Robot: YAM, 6 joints.
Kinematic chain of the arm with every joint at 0, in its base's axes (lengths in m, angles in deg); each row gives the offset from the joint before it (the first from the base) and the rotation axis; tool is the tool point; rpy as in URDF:
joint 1: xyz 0 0 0.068 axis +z
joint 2: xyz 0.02 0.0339 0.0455 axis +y
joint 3: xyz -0.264 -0.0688 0 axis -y
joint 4: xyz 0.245 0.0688 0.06 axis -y
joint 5: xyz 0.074 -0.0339 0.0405 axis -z
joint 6: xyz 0.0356 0 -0.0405 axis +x
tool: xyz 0 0 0 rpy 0 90 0
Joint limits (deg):
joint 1: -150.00..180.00
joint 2: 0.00..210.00
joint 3: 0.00..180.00
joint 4: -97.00..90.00
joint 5: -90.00..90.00
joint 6: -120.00..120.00
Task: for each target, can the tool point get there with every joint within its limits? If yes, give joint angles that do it. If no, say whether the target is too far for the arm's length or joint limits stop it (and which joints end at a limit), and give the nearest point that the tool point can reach.
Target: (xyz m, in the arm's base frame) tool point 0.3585 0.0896 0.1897
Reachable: yes | joints 15.89 119.18 93.95 -79.11 19.70 -31.40
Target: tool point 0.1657 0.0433 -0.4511
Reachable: no: joint limits stop it (at a limit: joint 2) | nearest point 0.1789 0.0468 -0.3747 | short by 0.078 m
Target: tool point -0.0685 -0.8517 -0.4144
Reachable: no: too far | nearest point -0.0442 -0.5498 -0.2164 | short by 0.362 m
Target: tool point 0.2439 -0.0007 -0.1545
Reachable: yes | joints -1.36 164.09 67.56 -27.91 -8.17 89.34
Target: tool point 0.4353 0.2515 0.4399
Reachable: yes | joints 28.10 123.77 121.35 35.40 -28.12 -95.23
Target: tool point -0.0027 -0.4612 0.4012
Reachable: yes | joints -86.42 130.92 153.94 -66.96 62.24 -39.96
